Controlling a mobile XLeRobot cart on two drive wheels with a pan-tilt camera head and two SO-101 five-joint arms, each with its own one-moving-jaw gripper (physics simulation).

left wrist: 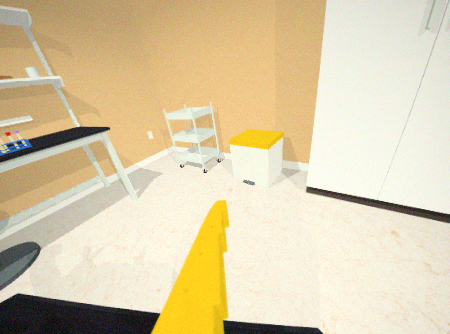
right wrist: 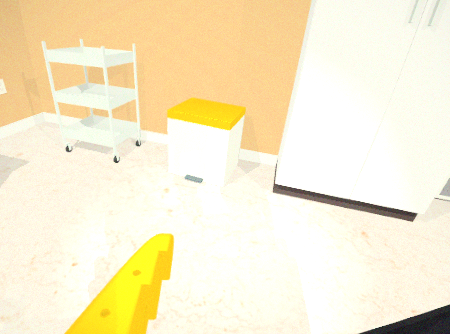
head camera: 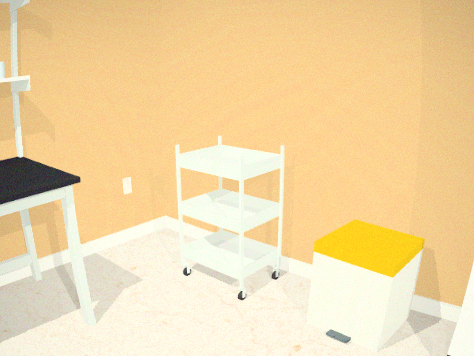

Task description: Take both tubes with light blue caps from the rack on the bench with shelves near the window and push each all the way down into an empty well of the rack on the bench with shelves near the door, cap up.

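Frame: origin at the left arm's base, x left, y ahead, z down, level; metres.
Seen in the pictures: left end effector, tool point: point(left wrist: 227, 209); right end effector, tool point: point(right wrist: 171, 250).
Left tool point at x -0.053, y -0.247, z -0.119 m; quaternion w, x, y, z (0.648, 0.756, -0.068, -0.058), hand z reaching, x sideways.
Note:
Offsets run from my left tool point to a thing's top centre. "pt": to the spot under its first point.
A bench with shelves stands at the left edge of the head view point(head camera: 35, 176) and of the left wrist view point(left wrist: 75, 134). On its black top, at the far left of the left wrist view, is part of a blue rack {dx -1.499, dy -0.676, dz +0.075 m} point(left wrist: 21, 145) with a red-capped tube {pt dx -1.467, dy -0.710, dz +0.025 m} point(left wrist: 8, 134) and a purple-capped tube {pt dx -1.476, dy -0.757, dz +0.026 m} point(left wrist: 16, 132). No light blue cap can be made out. My left gripper point(left wrist: 221, 203) shows one notched yellow jaw, so it is fully open, over the floor. My right gripper point(right wrist: 167, 236) also shows one notched jaw and is fully open. Both are far from the rack and hold nothing.
A white three-tier cart point(head camera: 242, 200) point(left wrist: 195, 142) point(right wrist: 107, 107) stands near the corner. Right of it is a white bin with a yellow lid {dx +0.064, dy -1.479, dz +0.444 m} point(head camera: 370, 245) point(left wrist: 257, 139) point(right wrist: 207, 112), then a tall white cabinet point(left wrist: 370, 100) point(right wrist: 350, 110). A grey stool base {pt dx -1.708, dy -0.395, dz +0.864 m} point(left wrist: 17, 262) is at lower left.

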